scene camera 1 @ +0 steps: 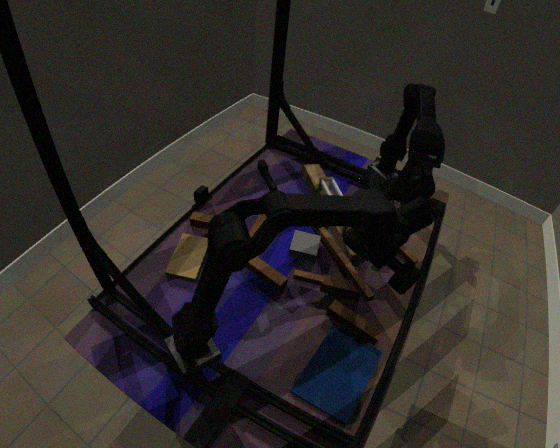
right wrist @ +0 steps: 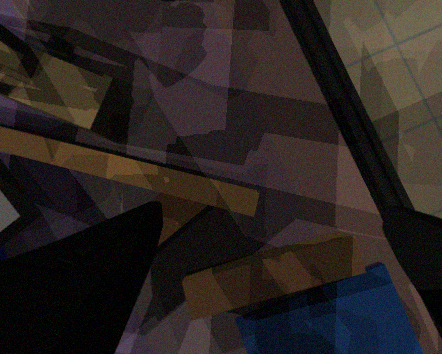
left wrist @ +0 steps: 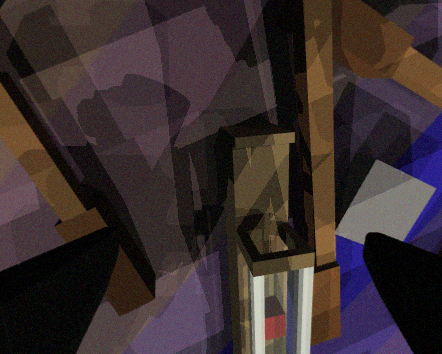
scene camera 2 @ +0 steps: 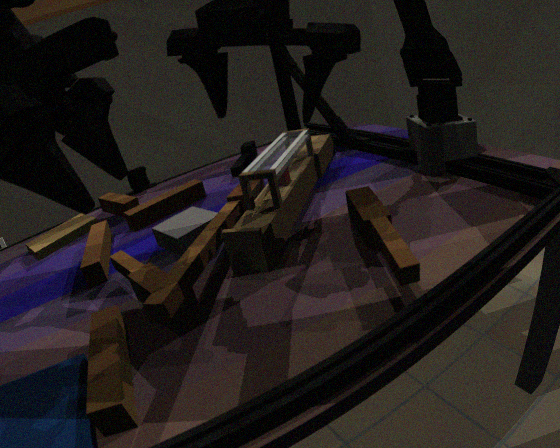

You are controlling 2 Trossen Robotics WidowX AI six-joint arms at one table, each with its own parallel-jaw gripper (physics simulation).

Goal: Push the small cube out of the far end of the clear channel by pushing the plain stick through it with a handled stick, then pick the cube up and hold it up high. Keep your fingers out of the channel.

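The clear channel (scene camera 1: 331, 186) (scene camera 2: 276, 153) (left wrist: 258, 309) lies near the table's back. The small red cube (scene camera 2: 285, 177) (left wrist: 274, 326) sits inside it. A thick tan stick (left wrist: 262, 175) (scene camera 2: 265, 222) pokes out of the channel's near end. A long thin stick (scene camera 1: 345, 262) (scene camera 2: 203, 242) (left wrist: 321, 140) (right wrist: 160, 179) lies beside the channel, with a crosspiece (scene camera 1: 323, 280) (scene camera 2: 145, 276) at its end. My left gripper (scene camera 1: 367, 175) (scene camera 2: 265, 113) (left wrist: 241, 241) is open and empty, above the channel's near end. My right gripper (scene camera 1: 385, 253) (scene camera 2: 102, 191) is open and empty, above the sticks by the table's edge; only one of its fingers (right wrist: 97, 274) shows in the right wrist view.
Several loose wooden blocks lie about, among them a T-shaped piece (scene camera 2: 380, 227) and a block (scene camera 1: 354, 317) (right wrist: 272, 277) by the blue mat (scene camera 1: 336, 378) (right wrist: 325, 316). A grey block (scene camera 1: 305, 244) (scene camera 2: 182, 224) (left wrist: 370, 207) and a tan plate (scene camera 1: 187, 255) lie mid-table. A black frame rail (right wrist: 342, 105) borders the table.
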